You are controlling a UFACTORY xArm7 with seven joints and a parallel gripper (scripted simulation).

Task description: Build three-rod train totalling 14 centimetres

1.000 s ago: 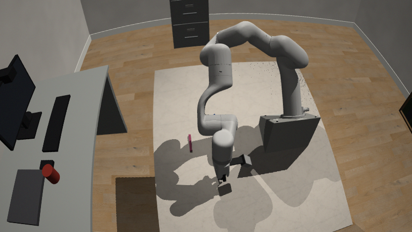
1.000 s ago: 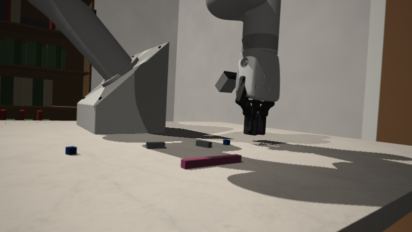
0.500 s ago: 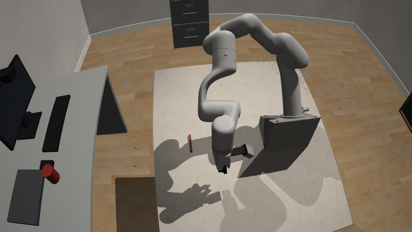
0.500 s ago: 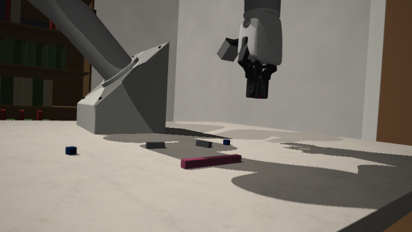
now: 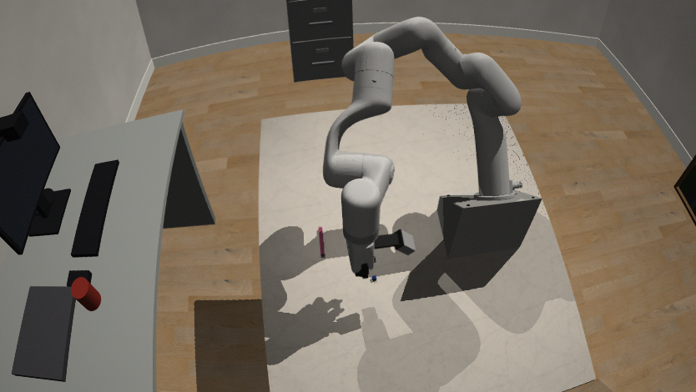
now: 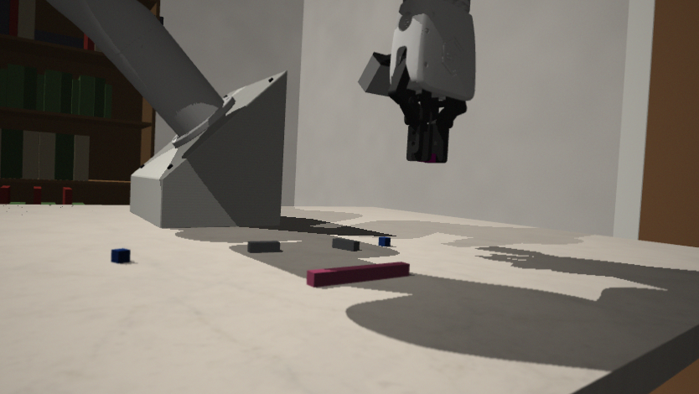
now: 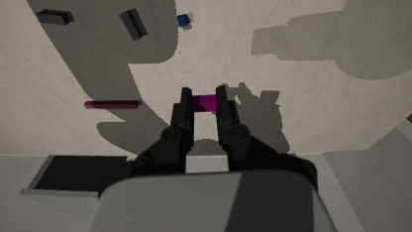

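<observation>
Now: hand 8 cm short of the pink rod, 16 cm to the left of it and 12 cm above it. Also, from my hand: magenta rod (2 cm below); then grey rod (6 cm behind, 17 cm to the right, 12 cm below).
</observation>
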